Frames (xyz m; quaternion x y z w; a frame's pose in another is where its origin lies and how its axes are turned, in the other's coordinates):
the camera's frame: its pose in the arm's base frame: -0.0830 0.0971 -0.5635 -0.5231 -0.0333 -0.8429 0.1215
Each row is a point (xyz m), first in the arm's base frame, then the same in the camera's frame.
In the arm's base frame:
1: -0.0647 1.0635 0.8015
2: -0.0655 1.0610 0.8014
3: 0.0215 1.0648 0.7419
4: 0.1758 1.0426 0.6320
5: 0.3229 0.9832 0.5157
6: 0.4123 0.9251 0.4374
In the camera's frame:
1: 1.0428 -1.0282 0.8080
2: 1.0434 -1.0260 0.8068
3: 0.9530 -1.0046 0.8567
4: 0.7937 -0.9383 0.9380
5: 0.6380 -0.8373 1.0032
6: 0.5404 -0.7541 1.0354

